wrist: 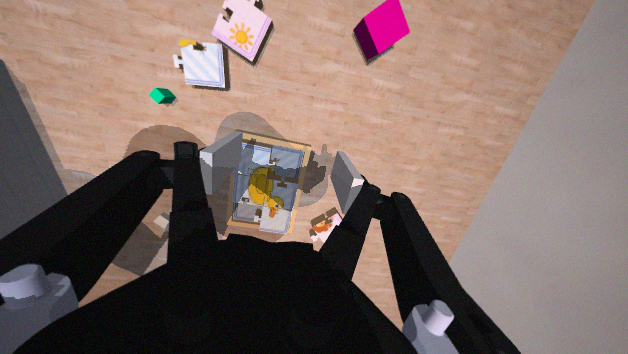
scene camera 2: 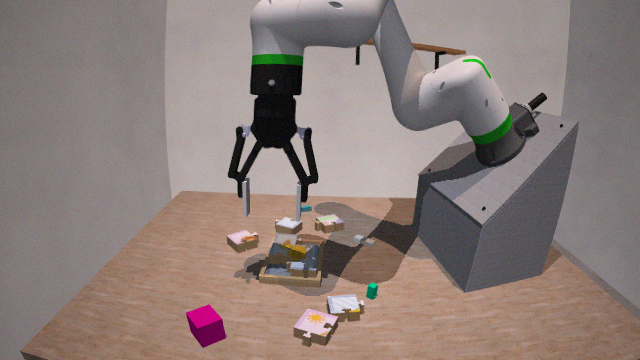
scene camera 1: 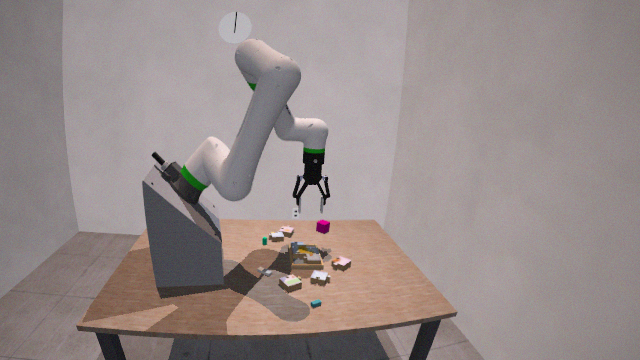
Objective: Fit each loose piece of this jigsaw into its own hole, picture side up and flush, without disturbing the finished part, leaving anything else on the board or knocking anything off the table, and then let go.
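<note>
My gripper (scene camera 1: 310, 210) (scene camera 2: 272, 216) (wrist: 289, 156) is open and empty, high above the framed jigsaw board (scene camera 1: 306, 267) (scene camera 2: 290, 281) (wrist: 301, 190). The board holds fitted pieces with a yellow duck picture, beside dark hole areas. Loose pieces lie picture side up on the table: a sun piece (scene camera 1: 286, 230) (scene camera 2: 315, 324) (wrist: 245, 42), a striped piece with a yellow corner (scene camera 1: 276, 236) (scene camera 2: 344, 303) (wrist: 205, 67), a pink-orange piece (scene camera 1: 341, 263) (scene camera 2: 242, 240), partly hidden by a finger in the wrist view, a pale piece (scene camera 1: 320, 276) (scene camera 2: 288, 224) and a green-striped piece (scene camera 1: 290, 282) (scene camera 2: 329, 222).
A magenta cube (scene camera 1: 323, 226) (scene camera 2: 206, 325) (wrist: 384, 27), a small green block (scene camera 1: 264, 241) (scene camera 2: 372, 290) (wrist: 162, 95), a teal block (scene camera 1: 316, 303) (scene camera 2: 306, 208) and a small pale object (scene camera 1: 265, 271) (scene camera 2: 364, 241) lie around the board. The grey robot pedestal (scene camera 1: 187, 240) (scene camera 2: 510, 225) stands on the table.
</note>
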